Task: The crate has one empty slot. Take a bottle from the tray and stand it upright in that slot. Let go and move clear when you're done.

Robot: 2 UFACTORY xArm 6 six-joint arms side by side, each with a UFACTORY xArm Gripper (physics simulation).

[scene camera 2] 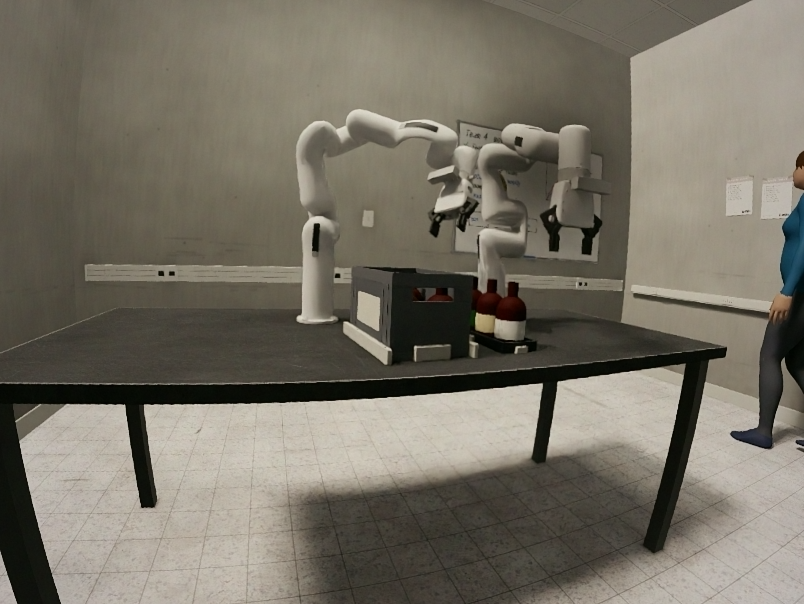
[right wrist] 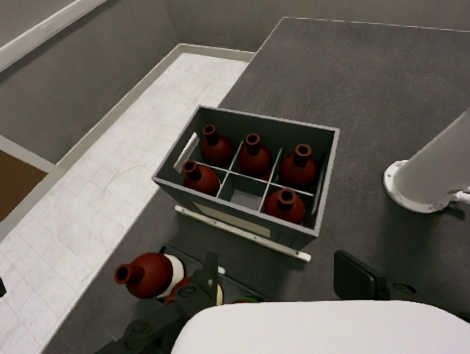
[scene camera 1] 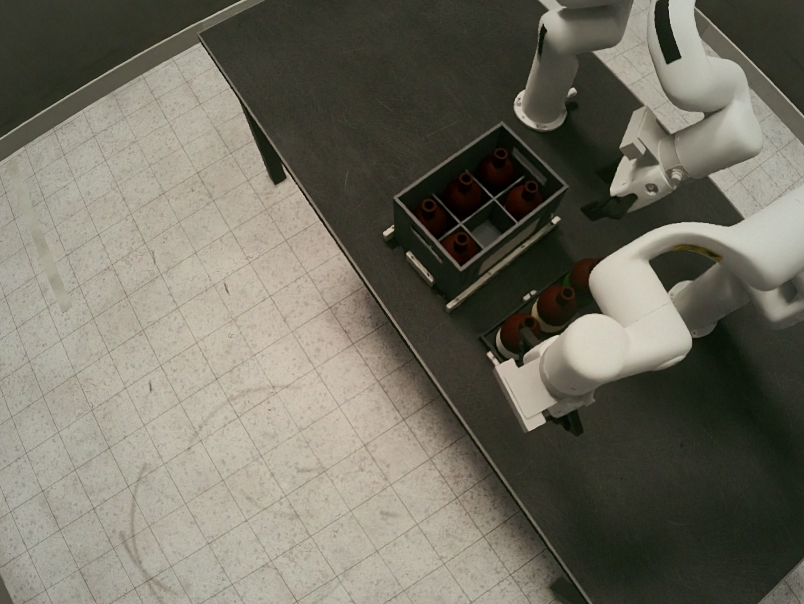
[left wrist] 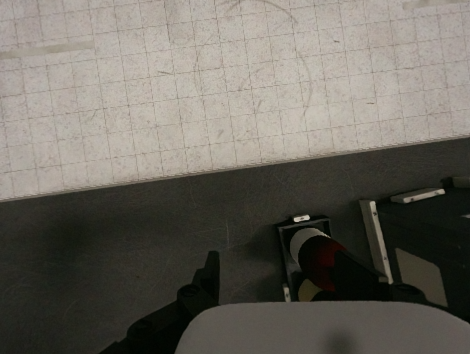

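Where they show: left gripper, between the fingertips: (scene camera 2: 570,253) (left wrist: 276,270); right gripper, between the fingertips: (scene camera 2: 446,232) (right wrist: 275,271) (scene camera 1: 593,195); left arm's base, origin of its link: (scene camera 1: 691,309); right arm's base, origin of its link: (scene camera 2: 317,320) (right wrist: 414,186) (scene camera 1: 539,110).
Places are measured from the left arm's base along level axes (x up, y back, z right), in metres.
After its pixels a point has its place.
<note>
The grey crate (scene camera 1: 406,227) @(x 0.112, y -0.494, z 0.382 m) (scene camera 2: 422,325) @(x 0.071, y -0.487, z 0.352 m) (right wrist: 295,239) @(x 0.118, y -0.215, z 0.298 m) holds several upright dark red bottles; its empty slot (scene camera 1: 485,232) @(x 0.008, y -0.328, z 0.345 m) (right wrist: 245,199) @(x 0.008, y -0.353, z 0.341 m) is the middle one of the near row in the right wrist view. The black tray (scene camera 2: 506,344) @(x 0.022, y -0.447, z 0.144 m) (left wrist: 281,250) @(x 0.013, y -0.381, z 0.063 m) beside it holds three upright bottles: white-labelled (scene camera 1: 513,334) @(x 0.120, y -0.416, z 0.111 m) (scene camera 2: 510,308) @(x 0.101, y -0.423, z 0.130 m) (left wrist: 320,257) @(x 0.114, y -0.412, z 0.091 m) (right wrist: 150,275) @(x 0.121, y -0.375, z 0.123 m), cream-labelled (scene camera 1: 555,306) @(x 0.122, y -0.321, z 0.122 m) (scene camera 2: 488,308) @(x 0.088, y -0.335, z 0.147 m) and green-labelled (scene camera 1: 584,273) @(x 0.121, y -0.237, z 0.153 m). My left gripper (scene camera 2: 570,249) @(x 0.237, y -0.458, z 0.000 m) (left wrist: 276,270) @(x 0.237, y -0.458, z 0.000 m) is open and empty, high above the table near the tray's white-label end. My right gripper (scene camera 1: 601,211) (scene camera 2: 448,231) @(x 0.276, y -0.221, z 0.234 m) (right wrist: 275,271) @(x 0.276, y -0.221, z 0.234 m) is open and empty, raised behind the crate and tray.
Pale strips (scene camera 1: 503,264) @(x 0.029, y -0.336, z 0.260 m) (scene camera 2: 367,343) (right wrist: 242,233) @(x 0.030, y -0.309, z 0.268 m) lie around the crate's foot. The left arm (scene camera 1: 640,312) @(x 0.532, y -0.401, z 0.010 m) reaches over the tray's far end in scene camera 1. The right arm's base (scene camera 1: 540,113) @(x 0.048, y -0.080, z 0.538 m) (scene camera 2: 317,318) @(x 0.015, y -0.095, z 0.571 m) stands on the table (scene camera 1: 363,84) @(x 0.000, y -0.394, z 0.817 m) beyond the crate.
</note>
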